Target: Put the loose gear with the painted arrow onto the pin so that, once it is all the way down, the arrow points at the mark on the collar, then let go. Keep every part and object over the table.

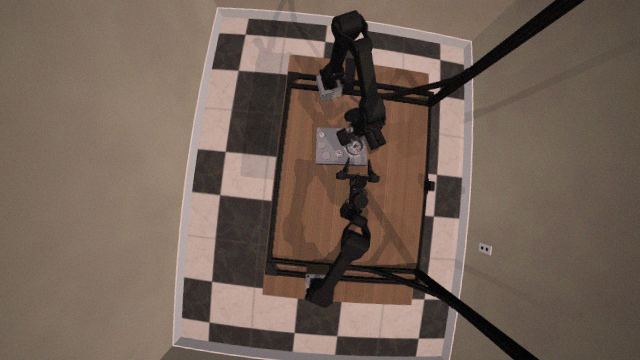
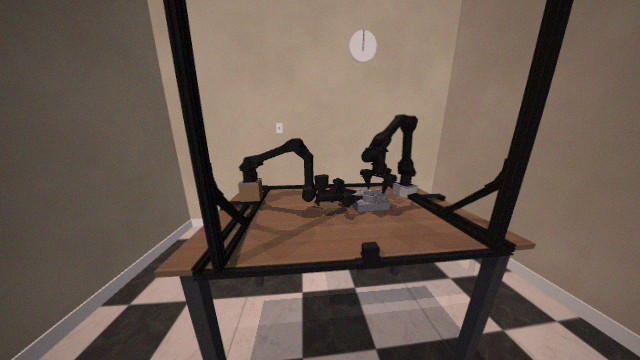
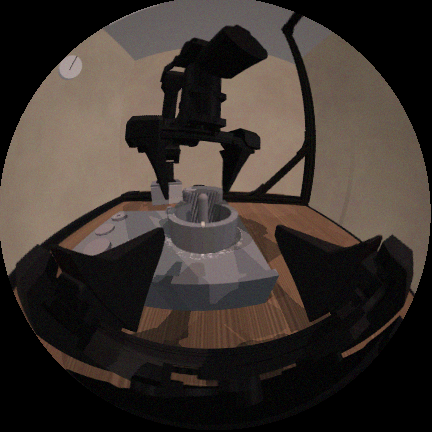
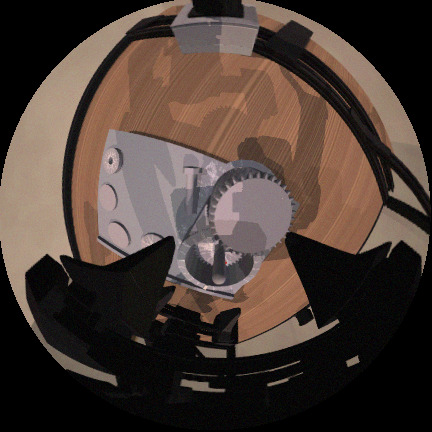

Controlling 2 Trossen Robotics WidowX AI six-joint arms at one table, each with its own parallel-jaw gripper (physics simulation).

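The loose gear [image 1: 355, 146] [image 4: 231, 260] lies inside the round collar [image 3: 200, 239] [image 4: 186, 260], around the upright pin [image 3: 203, 206] [image 4: 219, 267]. A trace of its red arrow [image 4: 225, 262] shows beside the pin; its exact direction and the gear's depth cannot be told. A small pale mark [image 3: 203, 224] [image 4: 205, 288] sits on the collar's rim, on the side nearest the left gripper. My right gripper [image 1: 357, 138] [image 2: 377, 189] [image 3: 198, 194] [image 4: 231, 240] is open and empty above the collar and large gear. My left gripper [image 1: 358, 161] [image 3: 220, 232] is open and empty, low at the plate's edge.
The grey base plate [image 1: 327, 144] [image 3: 225, 275] [image 4: 140, 195] bears the collar. A large toothed gear [image 4: 252, 215] stands right beside the collar, higher than it. A bolt-like post [image 4: 192, 187] and several low discs are on the plate. Black frame rails [image 2: 300, 269] edge the wooden table [image 1: 310, 215].
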